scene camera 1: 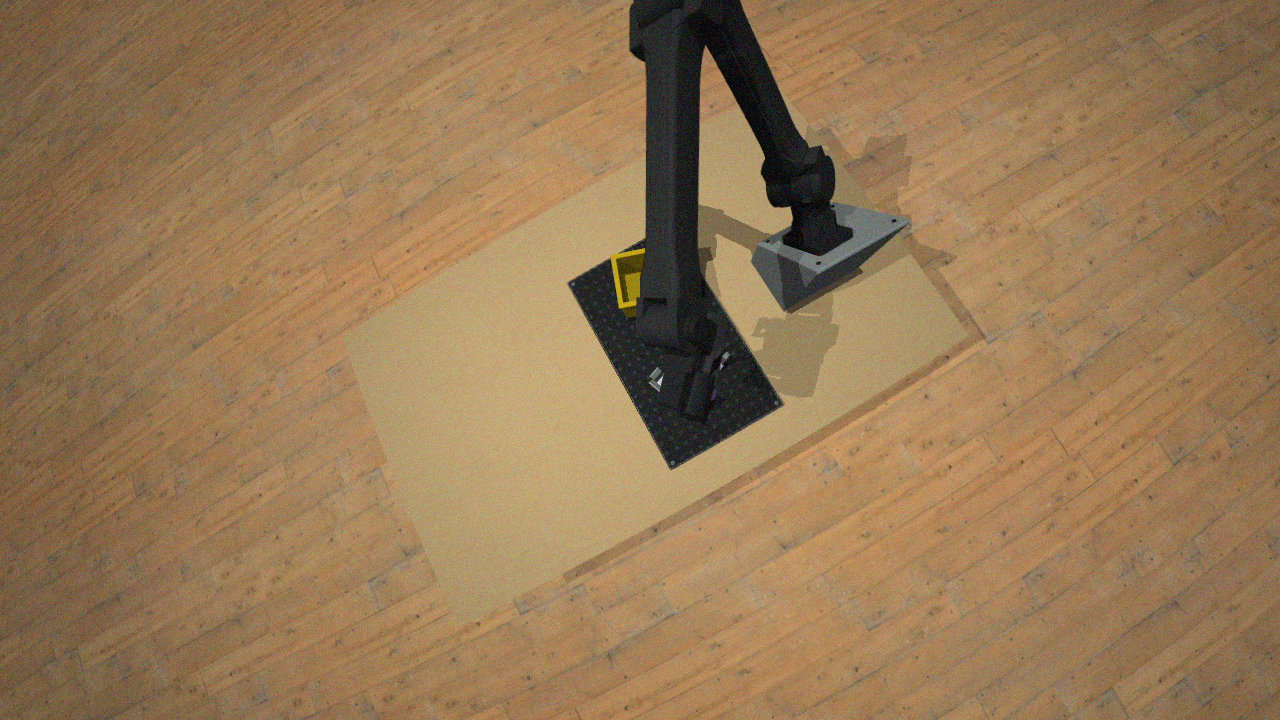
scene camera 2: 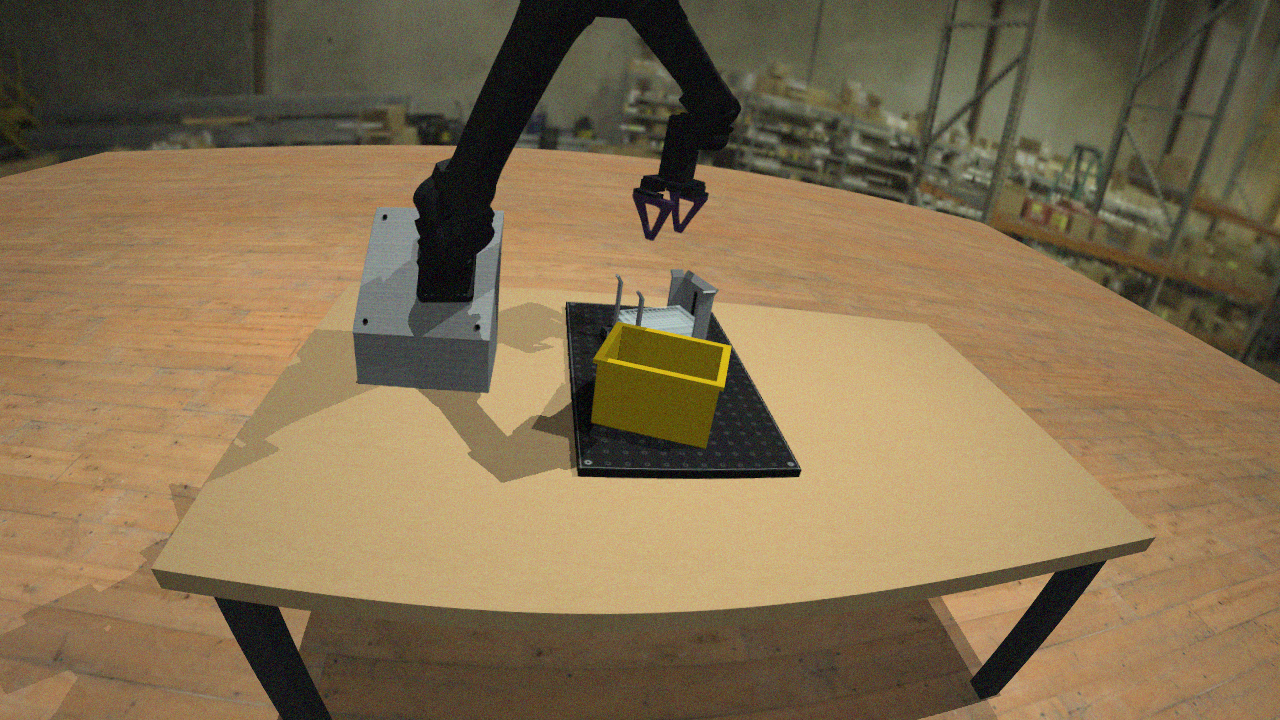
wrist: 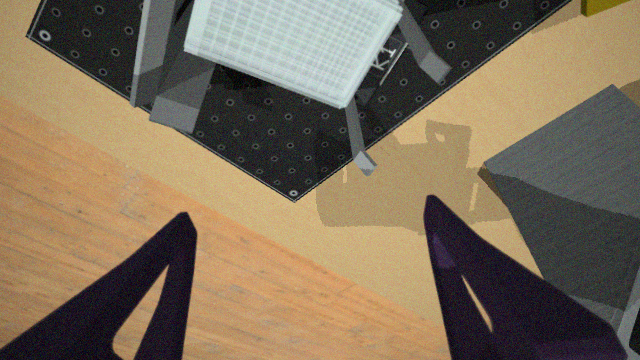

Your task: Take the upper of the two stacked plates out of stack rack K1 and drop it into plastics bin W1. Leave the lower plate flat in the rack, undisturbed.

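Where they show: gripper, fingertip midpoint: (scene camera 2: 664, 235) (wrist: 306, 214); arm's base, origin of the base link: (scene camera 1: 816, 239) (scene camera 2: 448, 265).
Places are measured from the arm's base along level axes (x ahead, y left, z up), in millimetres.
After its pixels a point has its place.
A clear, ribbed plate stack (scene camera 2: 657, 319) @(x 351, y 80, z -108 mm) (wrist: 295, 45) @(x 349, y 91, z -107 mm) lies flat in stack rack K1 (scene camera 2: 703, 313) @(x 423, y 57, z -82 mm) (wrist: 355, 131) @(x 286, y 99, z -73 mm), between its grey posts. The seam between upper and lower plate is too fine to tell. In scene camera 1 the arm hides most of the rack (scene camera 1: 656, 379) @(x 427, y 63, z -75 mm). My gripper (scene camera 2: 665, 234) @(x 342, y 90, z 39 mm) (wrist: 306, 214) @(x 342, y 90, z 39 mm) is open and empty, its purple fingers pointing down, well above the rack. In the wrist view the stack lies beyond the fingertips, at the top. Plastics bin W1 (scene camera 1: 616, 282) @(x 391, y -166, z -58 mm) (scene camera 2: 653, 398) @(x 291, y -194, z -99 mm) (wrist: 602, 6) @(x 258, y -58, z -58 mm) is yellow and stands beside the rack; its floor is largely hidden.
The rack and bin stand on a black perforated board (scene camera 1: 617, 358) @(x 480, y -39, z -158 mm) (scene camera 2: 751, 429) @(x 449, y -178, z -158 mm) (wrist: 272, 145) @(x 281, y 205, z -158 mm) on the tan table (scene camera 1: 492, 402) @(x 808, y -113, z -171 mm) (scene camera 2: 895, 447) @(x 700, y -216, z -171 mm). The arm's grey wedge base (scene camera 1: 796, 282) @(x 78, y 49, z -24 mm) (scene camera 2: 425, 358) @(x -25, y -75, z -119 mm) (wrist: 565, 145) @(x 76, y -8, z -133 mm) stands beside the board. The rack's posts rise above the plates.
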